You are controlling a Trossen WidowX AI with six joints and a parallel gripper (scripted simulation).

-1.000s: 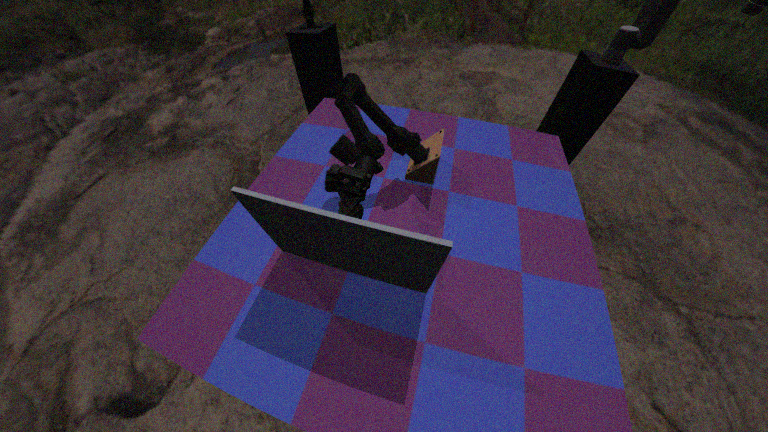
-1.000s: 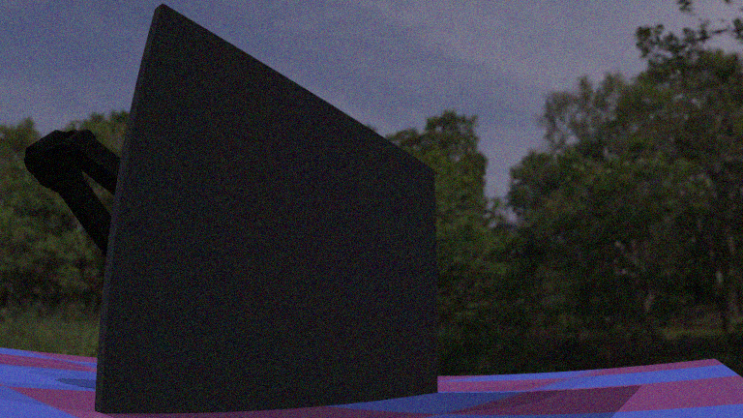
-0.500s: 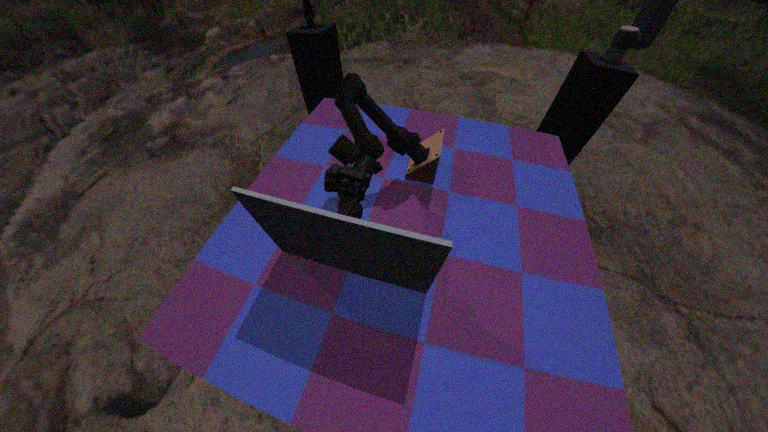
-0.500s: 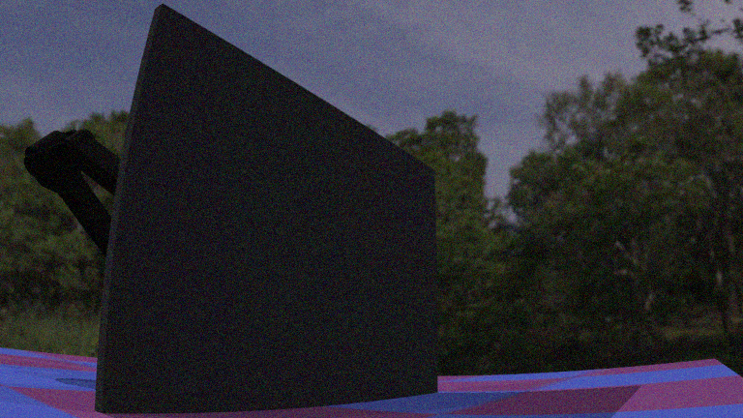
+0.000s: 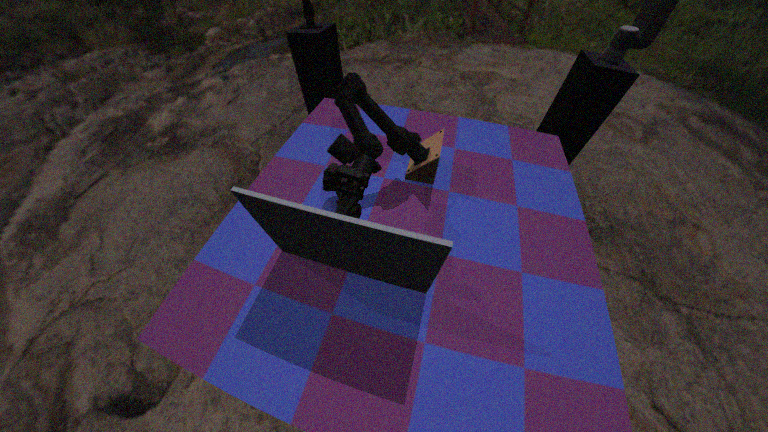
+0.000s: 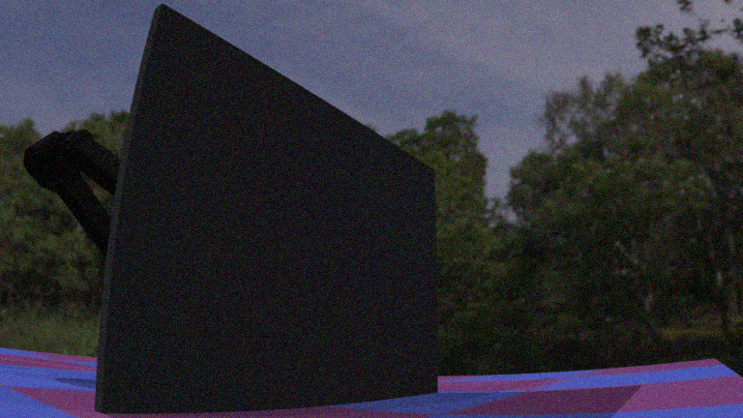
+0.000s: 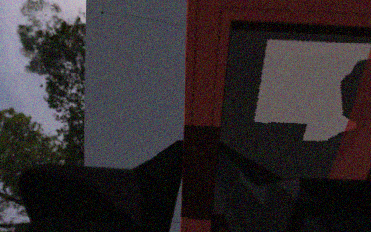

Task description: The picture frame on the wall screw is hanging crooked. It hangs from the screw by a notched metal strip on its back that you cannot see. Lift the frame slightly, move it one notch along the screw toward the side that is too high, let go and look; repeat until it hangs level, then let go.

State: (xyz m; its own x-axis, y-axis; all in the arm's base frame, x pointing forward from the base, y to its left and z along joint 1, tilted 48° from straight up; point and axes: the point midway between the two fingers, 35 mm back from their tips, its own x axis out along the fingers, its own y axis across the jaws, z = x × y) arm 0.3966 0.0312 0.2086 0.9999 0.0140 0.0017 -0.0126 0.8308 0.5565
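My gripper tip is 10 mm short of the picture frame, 10 mm to the left of it and 50 mm above it. Also, from my gripper tip: grey wall panel (20 mm ahead, 10 mm to the left, 70 mm below).
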